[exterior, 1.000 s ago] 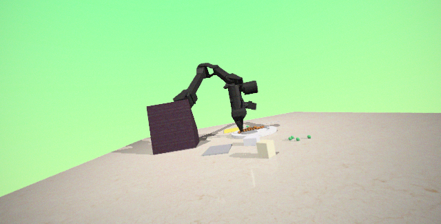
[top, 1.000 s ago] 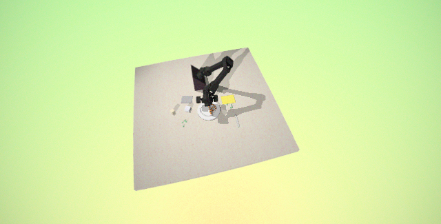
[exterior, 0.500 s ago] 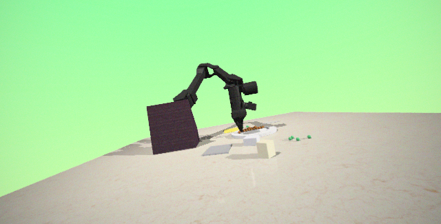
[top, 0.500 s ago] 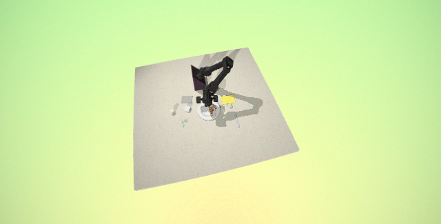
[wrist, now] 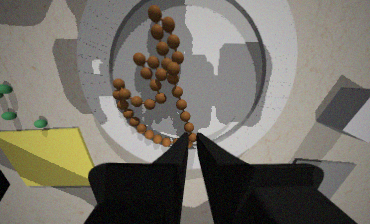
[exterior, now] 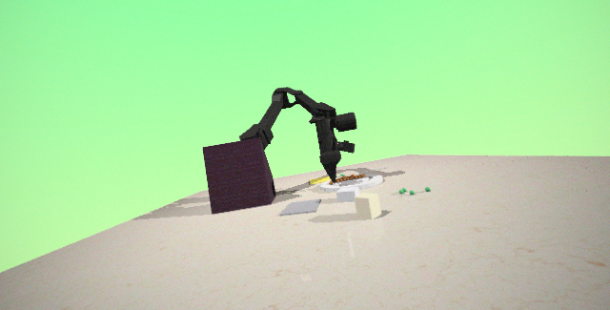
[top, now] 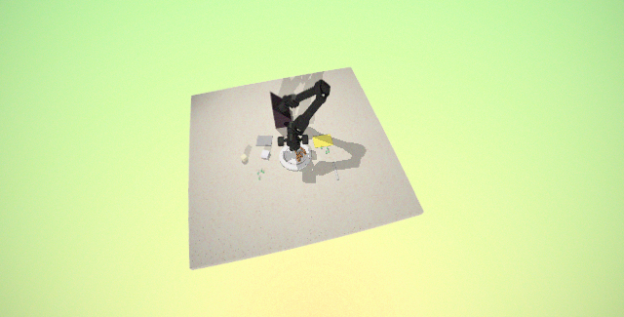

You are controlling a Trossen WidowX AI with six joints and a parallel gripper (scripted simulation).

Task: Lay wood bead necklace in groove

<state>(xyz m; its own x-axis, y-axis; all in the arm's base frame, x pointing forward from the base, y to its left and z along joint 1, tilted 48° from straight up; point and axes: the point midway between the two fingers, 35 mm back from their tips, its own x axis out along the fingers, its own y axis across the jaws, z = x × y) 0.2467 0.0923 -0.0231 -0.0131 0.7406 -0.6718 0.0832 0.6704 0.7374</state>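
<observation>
Right now the round white bead board is 5 cm ahead of my gripper tip and 1 cm below it. The rest, counted from my gripper tip: thin white strip (20 cm ahead, 22 cm to the left, 1 cm below); then yellow card (3 cm behind, 19 cm to the left, 1 cm below); then grey flat plate (10 cm behind, 18 cm to the right, 1 cm below).
</observation>
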